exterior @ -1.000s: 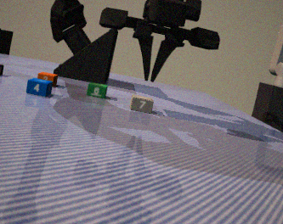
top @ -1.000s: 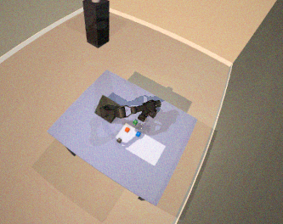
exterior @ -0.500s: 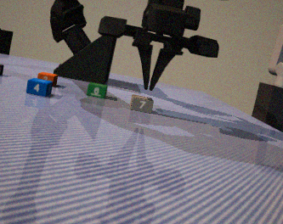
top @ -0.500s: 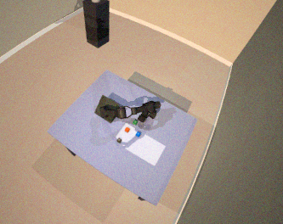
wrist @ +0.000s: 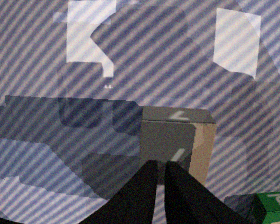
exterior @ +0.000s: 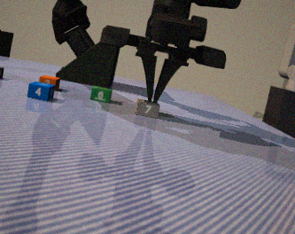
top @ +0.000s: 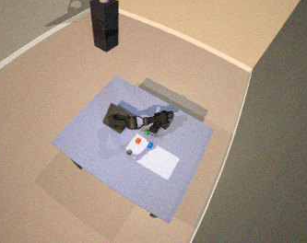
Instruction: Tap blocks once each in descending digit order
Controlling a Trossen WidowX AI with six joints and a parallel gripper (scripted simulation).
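Right now my gripper tip is 1 cm to the left of the grey block, 1 cm short of it and 1 cm above it. Also, from my gripper tip: blue block marked 4: 16 cm to the right, 5 cm ahead, 1 cm below; then orange block: 19 cm to the right, 5 cm behind, 1 cm below; then green block: 8 cm to the right, 4 cm behind, 1 cm below.
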